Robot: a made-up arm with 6 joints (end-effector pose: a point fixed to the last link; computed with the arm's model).
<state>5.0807 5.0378 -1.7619 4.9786 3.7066 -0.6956</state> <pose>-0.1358 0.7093 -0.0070 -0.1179 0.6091 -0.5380</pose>
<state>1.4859 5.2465 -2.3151 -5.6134 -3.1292 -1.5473</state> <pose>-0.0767 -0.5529 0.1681 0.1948 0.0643 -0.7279</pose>
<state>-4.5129 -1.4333 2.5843 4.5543 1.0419 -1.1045</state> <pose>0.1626 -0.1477 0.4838 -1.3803 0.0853 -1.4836</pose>
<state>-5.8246 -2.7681 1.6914 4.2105 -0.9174 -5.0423</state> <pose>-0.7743 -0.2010 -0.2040 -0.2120 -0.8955 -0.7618</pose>
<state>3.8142 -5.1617 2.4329 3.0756 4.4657 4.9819</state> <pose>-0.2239 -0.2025 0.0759 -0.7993 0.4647 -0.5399</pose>
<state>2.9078 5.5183 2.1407 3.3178 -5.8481 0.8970</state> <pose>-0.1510 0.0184 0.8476 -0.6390 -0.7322 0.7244</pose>
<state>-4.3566 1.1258 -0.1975 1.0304 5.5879 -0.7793</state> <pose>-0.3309 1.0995 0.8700 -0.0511 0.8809 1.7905</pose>
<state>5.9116 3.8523 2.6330 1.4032 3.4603 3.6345</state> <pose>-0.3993 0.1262 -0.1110 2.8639 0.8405 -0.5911</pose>
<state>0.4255 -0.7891 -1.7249 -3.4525 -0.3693 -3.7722</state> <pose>-0.8908 -0.3926 0.1069 1.3978 -1.6488 -0.1673</pose>
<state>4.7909 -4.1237 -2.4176 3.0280 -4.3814 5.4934</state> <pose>0.0761 -0.3137 0.0991 -2.0143 0.8479 0.3990</pose>
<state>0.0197 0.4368 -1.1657 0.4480 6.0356 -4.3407</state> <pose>-0.1864 0.0073 1.2634 -1.0762 -0.5798 2.2186</pose>
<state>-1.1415 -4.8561 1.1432 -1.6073 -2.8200 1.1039</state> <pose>0.4565 -0.7793 -0.0638 -0.4734 0.5404 1.4169</pose>
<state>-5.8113 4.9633 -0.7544 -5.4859 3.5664 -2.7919</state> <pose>-0.8586 -0.4659 0.0821 1.8590 0.4838 2.3131</pose>
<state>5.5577 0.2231 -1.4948 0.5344 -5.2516 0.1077</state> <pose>-0.2088 0.3370 1.1358 -0.5446 -0.0164 -0.3846</pose>
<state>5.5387 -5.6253 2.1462 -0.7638 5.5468 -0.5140</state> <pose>0.6303 -0.4192 0.1042 -0.6775 2.0837 -0.5488</pose>
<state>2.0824 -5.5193 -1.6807 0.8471 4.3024 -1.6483</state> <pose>0.0435 0.1244 0.8133 2.4798 1.4231 1.1386</pose>
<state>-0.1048 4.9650 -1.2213 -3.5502 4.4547 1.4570</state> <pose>-1.1041 0.0743 0.0077 0.8103 -0.2756 -1.4518</pose>
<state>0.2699 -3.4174 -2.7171 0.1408 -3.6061 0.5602</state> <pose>0.3085 0.1298 -0.2607 0.2206 2.8523 0.2396</pose>
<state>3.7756 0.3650 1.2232 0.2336 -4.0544 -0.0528</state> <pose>-0.4878 -0.4401 0.6407 2.7131 1.0916 1.0819</pose>
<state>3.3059 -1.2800 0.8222 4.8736 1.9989 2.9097</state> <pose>0.8300 0.2782 0.7228 -1.1746 -1.5228 -0.5610</pose>
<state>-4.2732 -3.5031 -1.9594 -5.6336 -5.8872 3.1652</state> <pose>-0.4078 0.6914 -0.1425 -0.7482 -0.8862 -0.3057</pose>
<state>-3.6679 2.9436 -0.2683 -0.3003 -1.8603 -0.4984</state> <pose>-0.4780 0.1799 -0.9321 -1.0135 -0.2814 2.1597</pose>
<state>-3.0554 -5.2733 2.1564 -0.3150 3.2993 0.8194</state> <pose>-0.6308 -0.0949 0.1743 0.2058 -0.0528 -1.9144</pose>
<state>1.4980 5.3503 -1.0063 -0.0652 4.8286 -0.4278</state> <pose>-0.1170 -1.0096 0.1795 -2.4305 1.6628 0.2712</pose>
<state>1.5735 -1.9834 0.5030 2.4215 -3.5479 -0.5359</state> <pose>-0.0775 -1.0092 -0.2043 -1.4039 -1.4540 -0.6679</pose>
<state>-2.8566 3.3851 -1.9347 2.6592 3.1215 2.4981</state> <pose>-0.1297 -0.0721 -0.5514 -2.2233 -0.4946 -2.0519</pose>
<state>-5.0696 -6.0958 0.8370 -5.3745 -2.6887 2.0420</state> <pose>0.1724 0.3641 1.0494 0.3513 -2.3136 1.8179</pose>
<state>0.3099 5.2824 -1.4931 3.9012 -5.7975 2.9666</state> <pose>-0.9163 -0.3247 -0.0743 -0.2462 -2.9446 0.6158</pose>
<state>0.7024 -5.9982 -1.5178 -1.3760 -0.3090 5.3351</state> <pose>-0.4014 -0.2253 1.0306 1.4330 -0.3836 -1.5419</pose>
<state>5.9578 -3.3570 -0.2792 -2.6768 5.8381 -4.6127</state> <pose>0.4154 -0.0689 -1.2335 -1.0507 2.7512 0.1366</pose>
